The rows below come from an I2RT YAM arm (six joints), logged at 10 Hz.
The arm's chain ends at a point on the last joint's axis. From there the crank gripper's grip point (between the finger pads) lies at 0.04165 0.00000 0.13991 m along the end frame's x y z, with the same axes.
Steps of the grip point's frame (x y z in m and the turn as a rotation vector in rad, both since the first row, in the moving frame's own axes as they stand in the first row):
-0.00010 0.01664 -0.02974 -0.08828 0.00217 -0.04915
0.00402 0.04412 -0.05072 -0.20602 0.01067 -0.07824
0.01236 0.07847 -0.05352 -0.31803 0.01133 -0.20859
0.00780 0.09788 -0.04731 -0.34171 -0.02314 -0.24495
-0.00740 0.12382 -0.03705 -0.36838 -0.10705 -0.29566
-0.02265 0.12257 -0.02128 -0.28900 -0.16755 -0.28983
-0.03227 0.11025 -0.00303 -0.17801 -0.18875 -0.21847
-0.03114 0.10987 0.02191 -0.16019 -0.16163 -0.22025
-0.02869 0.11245 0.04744 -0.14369 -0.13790 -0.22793
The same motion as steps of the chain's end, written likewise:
-0.00066 0.00636 -0.02920 -0.08828 0.00217 -0.04915
0.00155 0.01887 -0.04765 -0.20602 0.01067 -0.07824
0.00713 0.04376 -0.04742 -0.31803 0.01133 -0.20859
0.00642 0.06082 -0.04188 -0.34171 -0.02314 -0.24495
0.00155 0.08313 -0.03347 -0.36838 -0.10705 -0.29566
-0.00343 0.09079 -0.02207 -0.28900 -0.16755 -0.28983
-0.00734 0.09120 -0.00688 -0.17801 -0.18875 -0.21847
-0.00981 0.09385 0.01815 -0.16019 -0.16163 -0.22025
-0.01050 0.09941 0.04386 -0.14369 -0.13790 -0.22793

